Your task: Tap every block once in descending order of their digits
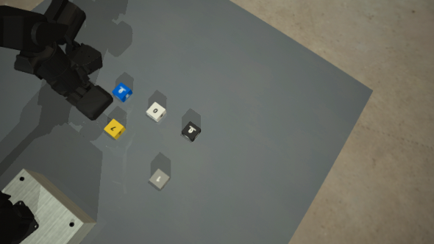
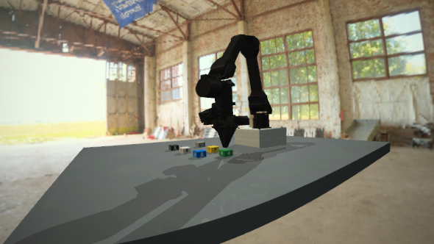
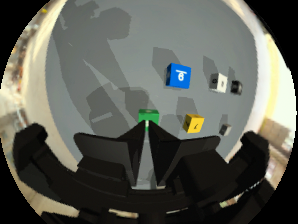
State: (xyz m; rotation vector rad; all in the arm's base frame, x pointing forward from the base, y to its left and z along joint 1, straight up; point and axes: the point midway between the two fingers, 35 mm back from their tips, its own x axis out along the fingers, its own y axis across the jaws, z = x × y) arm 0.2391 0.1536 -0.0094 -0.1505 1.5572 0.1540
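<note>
Now: gripper tip 2 cm above the green block. Also, from my gripper tip: white block (11 cm ahead, 13 cm to the right, 2 cm below); blue block (8 cm ahead, 3 cm to the right, 2 cm below); yellow block (1 cm ahead, 10 cm to the right, 2 cm below).
</note>
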